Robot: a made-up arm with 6 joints.
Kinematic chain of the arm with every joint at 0, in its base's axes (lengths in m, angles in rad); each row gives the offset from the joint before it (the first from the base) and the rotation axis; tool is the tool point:
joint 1: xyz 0 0 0.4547 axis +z
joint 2: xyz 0.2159 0 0 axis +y
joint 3: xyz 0 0 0.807 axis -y
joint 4: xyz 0 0 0.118 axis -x
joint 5: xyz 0.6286 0 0 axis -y
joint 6: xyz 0.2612 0 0 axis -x
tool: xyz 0 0 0
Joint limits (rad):
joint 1: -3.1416..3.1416
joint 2: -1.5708..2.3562
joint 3: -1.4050..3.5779
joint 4: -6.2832..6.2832
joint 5: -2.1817..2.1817
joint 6: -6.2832..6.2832
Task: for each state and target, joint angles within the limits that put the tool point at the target. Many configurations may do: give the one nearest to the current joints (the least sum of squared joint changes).
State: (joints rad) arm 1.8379 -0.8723 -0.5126 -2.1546 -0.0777 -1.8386
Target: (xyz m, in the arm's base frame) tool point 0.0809 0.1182 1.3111
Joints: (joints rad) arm 1.5954 -1.2170 -0.5784 -2.0791 0.3760 -1.8386
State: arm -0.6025 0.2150 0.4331 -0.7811 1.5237 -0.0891
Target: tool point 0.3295 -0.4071 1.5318
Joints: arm -0.4741 -0.3017 -0.1755 -1.0453 1.9270 -0.0891
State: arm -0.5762 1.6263 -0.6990 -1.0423 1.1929 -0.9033
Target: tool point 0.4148 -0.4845 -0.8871
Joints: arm -0.6258 2.3020 0.1623 -0.7883 0.9413 -0.9033
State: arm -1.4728 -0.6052 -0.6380 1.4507 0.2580 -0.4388
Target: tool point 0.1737 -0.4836 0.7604
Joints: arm -1.3788 -0.7433 -1.2139 1.5084 0.3047 -0.4388
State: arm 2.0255 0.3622 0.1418 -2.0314 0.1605 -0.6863
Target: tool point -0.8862 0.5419 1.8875
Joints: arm 2.5771 0.2575 0.9294 -2.0486 -0.0703 -0.6863
